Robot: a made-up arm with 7 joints.
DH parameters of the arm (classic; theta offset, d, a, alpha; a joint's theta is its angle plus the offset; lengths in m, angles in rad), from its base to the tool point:
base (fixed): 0 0 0 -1.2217
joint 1: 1.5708 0 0 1.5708
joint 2: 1.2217 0 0 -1.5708
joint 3: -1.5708 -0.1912 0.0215 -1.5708
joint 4: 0 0 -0.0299 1.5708
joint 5: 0 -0.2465 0 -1.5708
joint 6: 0 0 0 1.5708
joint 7: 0 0 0 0
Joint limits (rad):
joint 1: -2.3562..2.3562
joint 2: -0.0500..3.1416
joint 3: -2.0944..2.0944
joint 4: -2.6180..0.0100
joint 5: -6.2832..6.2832
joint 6: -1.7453..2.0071
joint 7: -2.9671..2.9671
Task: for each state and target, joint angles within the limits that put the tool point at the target. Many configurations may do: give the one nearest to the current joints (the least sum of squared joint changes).
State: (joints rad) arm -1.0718 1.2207 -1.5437 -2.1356 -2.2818 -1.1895 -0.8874
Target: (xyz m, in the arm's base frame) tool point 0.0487 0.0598 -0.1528
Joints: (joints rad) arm -0.6562 1.9886 -1.9387 -2.6161 -2.2818 -1.1895 -0.8874
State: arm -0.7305 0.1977 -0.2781 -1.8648 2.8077 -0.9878 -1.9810
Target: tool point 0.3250 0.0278 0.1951
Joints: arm -1.3134 0.6223 0.0659 -1.3038 2.8077 -0.9878 -1.9810
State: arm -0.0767 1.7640 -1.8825 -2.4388 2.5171 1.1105 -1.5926
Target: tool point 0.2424 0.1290 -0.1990
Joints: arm -0.6849 1.4197 -1.4160 -1.6318 2.5171 1.1105 -1.5926
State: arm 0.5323 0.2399 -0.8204 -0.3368 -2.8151 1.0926 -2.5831
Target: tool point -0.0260 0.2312 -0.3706
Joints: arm 0.2557 0.7203 -0.6872 -0.4733 -2.8151 1.0926 -2.5831
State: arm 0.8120 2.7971 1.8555 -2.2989 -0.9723 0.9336 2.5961
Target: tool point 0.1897 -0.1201 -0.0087
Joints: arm 1.1966 2.6652 1.3944 -2.3321 -0.9723 0.9336 2.5961
